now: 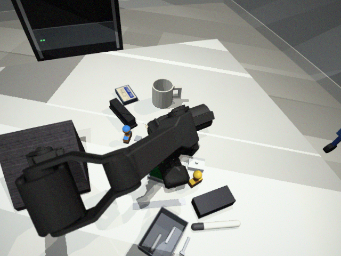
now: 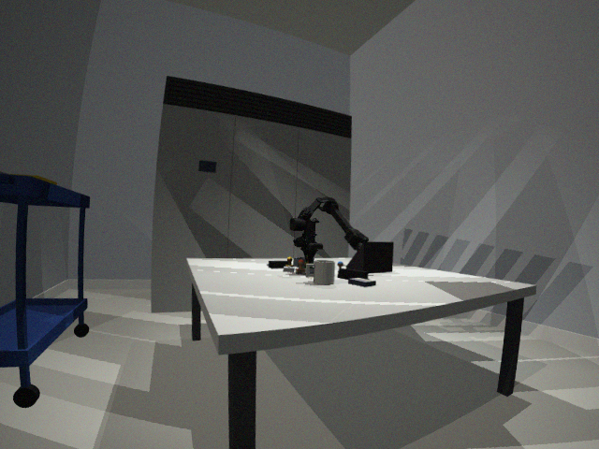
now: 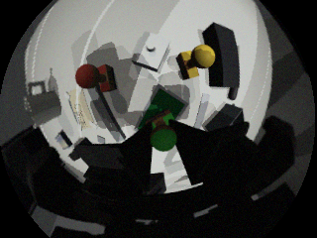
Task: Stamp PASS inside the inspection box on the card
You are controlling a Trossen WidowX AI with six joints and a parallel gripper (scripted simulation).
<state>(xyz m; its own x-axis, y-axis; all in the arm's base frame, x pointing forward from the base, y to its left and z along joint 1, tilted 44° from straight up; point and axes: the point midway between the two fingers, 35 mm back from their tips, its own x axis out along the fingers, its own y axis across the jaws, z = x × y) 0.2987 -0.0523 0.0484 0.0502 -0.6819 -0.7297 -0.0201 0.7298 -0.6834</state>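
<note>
The green ink pad lies 40 mm below my gripper tip. The rest, counted from my gripper tip: green-knobbed stamp right at my gripper tip; yellow stamp 80 mm ahead, 50 mm to the right, 20 mm below; grey block 100 mm ahead, 20 mm below.
</note>
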